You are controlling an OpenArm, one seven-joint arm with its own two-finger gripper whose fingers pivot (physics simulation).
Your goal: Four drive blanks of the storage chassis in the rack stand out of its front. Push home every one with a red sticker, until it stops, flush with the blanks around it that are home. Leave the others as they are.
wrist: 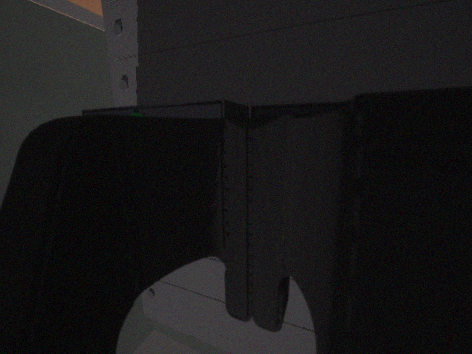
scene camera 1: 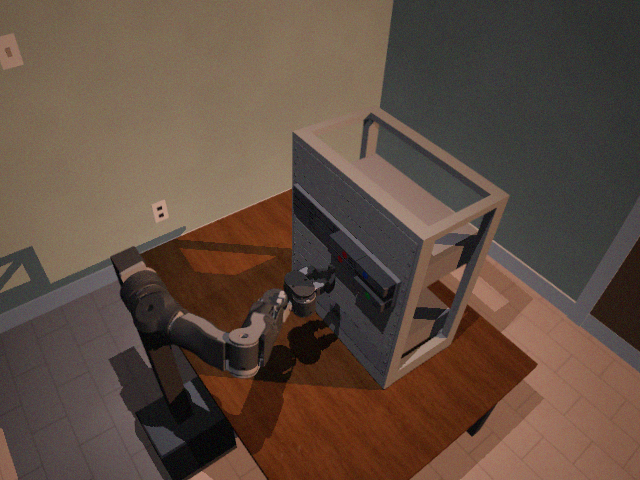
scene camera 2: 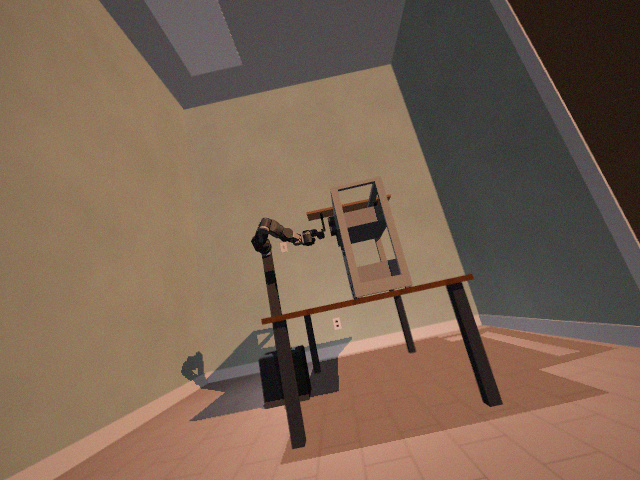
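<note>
The chassis sits across the front of the rack. Two red stickers show close together near its middle; how far their blanks stand out is hard to tell. A blank with a blue sticker stands out to their right. A blank with a green sticker stands out below the blue one; a sliver of the green sticker shows in the wrist view. My gripper is shut and empty, close to the front below the red stickers. The fingers hide much of the blanks in the wrist view.
The rack stands on a wooden table. The arm's black base is at the table's near left side. A perforated rack rail shows at the upper left of the dark wrist view.
</note>
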